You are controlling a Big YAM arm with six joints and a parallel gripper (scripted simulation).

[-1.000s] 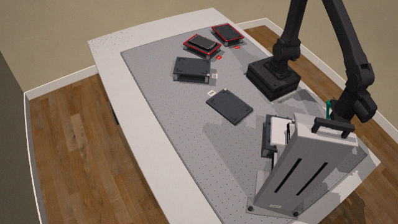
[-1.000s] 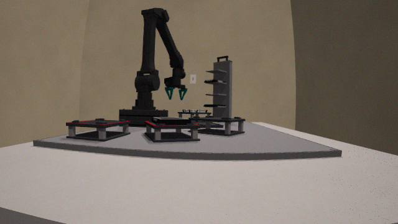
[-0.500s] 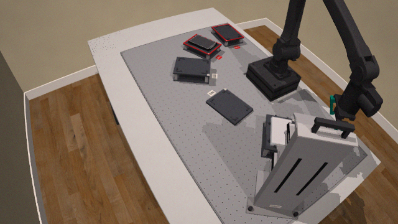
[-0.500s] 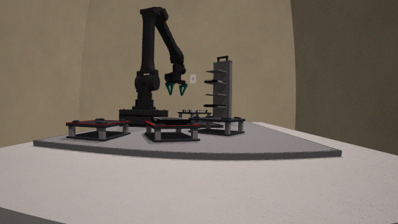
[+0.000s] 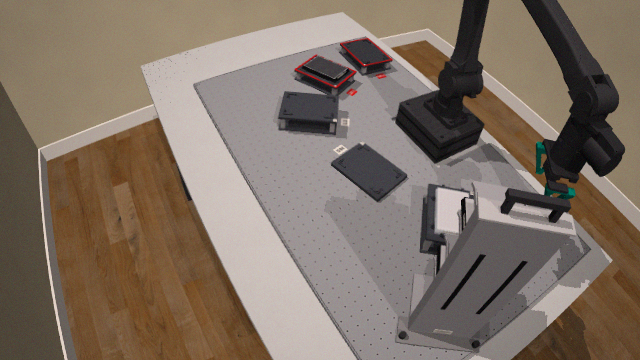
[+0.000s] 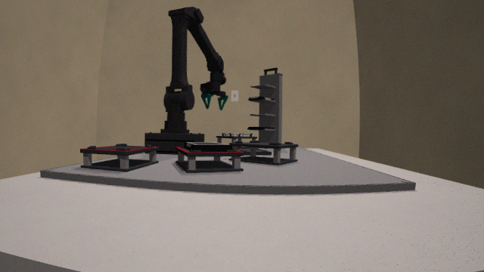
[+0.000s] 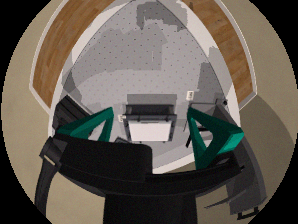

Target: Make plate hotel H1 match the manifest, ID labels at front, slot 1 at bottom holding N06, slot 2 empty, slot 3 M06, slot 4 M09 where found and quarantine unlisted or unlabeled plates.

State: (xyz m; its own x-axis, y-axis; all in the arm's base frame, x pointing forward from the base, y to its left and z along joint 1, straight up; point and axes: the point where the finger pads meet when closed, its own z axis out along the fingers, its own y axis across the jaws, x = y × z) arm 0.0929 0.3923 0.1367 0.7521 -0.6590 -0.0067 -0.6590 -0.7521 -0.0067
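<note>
Right now my hand is 13 cm short of the white plate, 12 cm to the left of it and 14 cm above it. From my hand the other things lie so: H1 deck label: 15 cm ahead, 5 cm to the left, 21 cm below; plate hotel H1: 31 cm ahead, 8 cm to the left; red-rimmed quarantine nest: 10 cm behind, 81 cm to the right, 17 cm below.
</note>
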